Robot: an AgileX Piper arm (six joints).
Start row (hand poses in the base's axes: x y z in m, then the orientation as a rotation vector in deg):
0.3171 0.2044 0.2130 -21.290 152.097 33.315
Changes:
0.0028 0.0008 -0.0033 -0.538 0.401 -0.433
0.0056 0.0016 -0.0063 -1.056 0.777 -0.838
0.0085 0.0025 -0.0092 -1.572 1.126 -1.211
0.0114 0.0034 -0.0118 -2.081 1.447 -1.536
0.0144 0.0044 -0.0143 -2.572 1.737 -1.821
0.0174 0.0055 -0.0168 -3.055 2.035 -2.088
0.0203 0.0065 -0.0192 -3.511 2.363 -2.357
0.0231 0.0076 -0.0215 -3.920 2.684 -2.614
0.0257 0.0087 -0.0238 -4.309 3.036 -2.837
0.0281 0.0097 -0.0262 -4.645 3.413 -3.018
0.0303 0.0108 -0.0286 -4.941 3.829 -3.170
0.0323 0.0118 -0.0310 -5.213 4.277 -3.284
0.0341 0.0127 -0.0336 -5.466 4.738 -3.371
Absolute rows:
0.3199 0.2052 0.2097 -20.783 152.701 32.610
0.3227 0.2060 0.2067 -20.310 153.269 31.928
0.3256 0.2069 0.2038 -19.883 153.805 31.247
0.3285 0.2078 0.2012 -19.523 154.307 30.577
0.3315 0.2088 0.1987 -19.217 154.769 29.932
0.3345 0.2099 0.1962 -18.930 155.233 29.302
0.3374 0.2109 0.1938 -18.625 155.713 28.715
0.3402 0.2120 0.1915 -18.324 156.167 28.189
0.3428 0.2131 0.1892 -18.054 156.642 27.708
0.3452 0.2141 0.1868 -17.821 157.121 27.317
0.3474 0.2152 0.1844 -17.606 157.623 26.998
0.3494 0.2162 0.1820 -17.428 158.146 26.732
0.3512 0.2171 0.1794 -17.277 158.675 26.503

